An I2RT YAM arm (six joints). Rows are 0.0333 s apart.
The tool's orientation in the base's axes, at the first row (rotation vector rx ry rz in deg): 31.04 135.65 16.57
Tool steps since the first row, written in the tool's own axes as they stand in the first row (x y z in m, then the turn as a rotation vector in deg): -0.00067 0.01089 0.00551 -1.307 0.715 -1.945; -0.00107 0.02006 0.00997 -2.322 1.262 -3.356; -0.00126 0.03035 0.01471 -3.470 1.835 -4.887; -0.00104 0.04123 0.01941 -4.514 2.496 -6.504
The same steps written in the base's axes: 0.00743 0.00970 0.00004 -0.190 -0.076 2.441; 0.01346 0.01794 0.00011 -0.274 -0.137 4.261; 0.01987 0.02728 0.00024 -0.339 -0.242 6.254; 0.02615 0.03733 0.00037 -0.506 -0.227 8.283
